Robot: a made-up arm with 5 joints. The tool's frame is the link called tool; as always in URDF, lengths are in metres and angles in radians.
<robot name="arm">
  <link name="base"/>
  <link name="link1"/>
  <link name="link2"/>
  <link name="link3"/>
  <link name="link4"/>
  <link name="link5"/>
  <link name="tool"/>
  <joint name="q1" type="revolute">
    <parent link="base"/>
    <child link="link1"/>
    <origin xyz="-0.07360 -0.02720 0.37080"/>
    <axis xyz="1 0 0"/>
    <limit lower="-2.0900" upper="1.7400"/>
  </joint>
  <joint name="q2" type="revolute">
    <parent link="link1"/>
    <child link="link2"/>
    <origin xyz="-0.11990 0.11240 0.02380"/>
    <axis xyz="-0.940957 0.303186 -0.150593"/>
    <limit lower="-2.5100" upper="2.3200"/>
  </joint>
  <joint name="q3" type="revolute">
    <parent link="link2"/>
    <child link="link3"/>
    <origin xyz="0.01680 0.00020 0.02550"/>
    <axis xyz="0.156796 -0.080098 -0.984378"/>
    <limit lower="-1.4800" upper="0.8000"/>
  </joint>
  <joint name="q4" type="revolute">
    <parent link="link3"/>
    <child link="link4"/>
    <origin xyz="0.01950 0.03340 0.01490"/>
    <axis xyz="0 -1 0"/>
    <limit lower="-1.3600" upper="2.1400"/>
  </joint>
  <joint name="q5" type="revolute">
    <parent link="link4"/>
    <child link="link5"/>
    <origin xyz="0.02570 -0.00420 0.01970"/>
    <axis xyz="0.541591 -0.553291 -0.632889"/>
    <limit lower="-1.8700" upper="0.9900"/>
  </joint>
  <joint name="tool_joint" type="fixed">
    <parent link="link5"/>
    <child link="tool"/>
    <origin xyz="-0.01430 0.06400 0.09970" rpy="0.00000 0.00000 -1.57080"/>
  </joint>
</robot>
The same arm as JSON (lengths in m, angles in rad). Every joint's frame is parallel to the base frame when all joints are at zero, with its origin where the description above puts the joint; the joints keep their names.
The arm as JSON. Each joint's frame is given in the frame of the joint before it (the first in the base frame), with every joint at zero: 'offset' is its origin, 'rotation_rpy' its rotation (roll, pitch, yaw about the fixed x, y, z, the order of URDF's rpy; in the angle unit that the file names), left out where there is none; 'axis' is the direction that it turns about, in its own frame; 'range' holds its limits. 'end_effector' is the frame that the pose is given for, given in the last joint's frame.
{"length_unit": "m", "angle_unit": "rad", "chain": [
  {"id": "q1", "offset": [-0.0736, -0.0272, 0.3708], "axis": [1.0, 0.0, 0.0], "range": [-2.09, 1.74]},
  {"id": "q2", "offset": [-0.1199, 0.1124, 0.0238], "axis": [-0.940957, 0.303186, -0.150593], "range": [-2.51, 2.32]},
  {"id": "q3", "offset": [0.0168, 0.0002, 0.0255], "axis": [0.156796, -0.080098, -0.984378], "range": [-1.48, 0.8]},
  {"id": "q4", "offset": [0.0195, 0.0334, 0.0149], "axis": [0.0, -1.0, 0.0], "range": [-1.36, 2.14]},
  {"id": "q5", "offset": [0.0257, -0.0042, 0.0197], "axis": [0.541591, -0.553291, -0.632889], "range": [-1.87, 0.99]}
], "end_effector": {"offset": [-0.0143, 0.064, 0.0997], "rotation_rpy": [0.0, 0.0, -1.5708]}}

